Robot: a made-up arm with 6 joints.
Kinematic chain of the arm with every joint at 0, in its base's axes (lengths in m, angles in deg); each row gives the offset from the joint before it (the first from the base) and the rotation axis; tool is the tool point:
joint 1: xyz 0 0 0.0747 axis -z
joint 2: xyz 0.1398 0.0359 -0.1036 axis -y
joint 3: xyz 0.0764 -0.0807 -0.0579 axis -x
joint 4: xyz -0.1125 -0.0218 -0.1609 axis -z
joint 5: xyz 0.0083 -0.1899 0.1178 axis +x
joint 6: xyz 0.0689 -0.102 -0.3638 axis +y
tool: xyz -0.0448 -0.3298 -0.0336
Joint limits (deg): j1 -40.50..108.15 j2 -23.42..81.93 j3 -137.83..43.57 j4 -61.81..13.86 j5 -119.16..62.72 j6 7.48..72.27
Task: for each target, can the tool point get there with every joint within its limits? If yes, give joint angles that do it. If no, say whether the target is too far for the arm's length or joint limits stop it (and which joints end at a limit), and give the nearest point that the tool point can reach.
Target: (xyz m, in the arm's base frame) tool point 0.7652 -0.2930 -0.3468
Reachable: yes | joints -15.75 -12.40 -14.56 -52.29 -41.91 37.30
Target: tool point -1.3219 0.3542 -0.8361
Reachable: no: too far | nearest point -0.7374 0.1330 -0.4848 | short by 0.717 m
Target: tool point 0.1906 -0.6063 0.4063
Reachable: yes | joints 36.80 -0.78 26.33 -37.65 -77.76 36.38
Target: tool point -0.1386 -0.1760 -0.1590
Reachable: no: joint limits stop it (at a limit: joint 1, joint 2, joint 4, joint 5, joint 6) | nearest point -0.2617 -0.2806 -0.0256 | short by 0.210 m
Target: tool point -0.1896 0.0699 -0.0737
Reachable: no: joint limits stop it (at a limit: joint 2, joint 3, joint 4, joint 5, joint 6) | nearest point -0.3530 0.1302 -0.0277 | short by 0.180 m
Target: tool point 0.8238 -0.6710 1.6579
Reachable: no: too far | nearest point 0.4929 -0.4015 0.5741 | short by 1.165 m
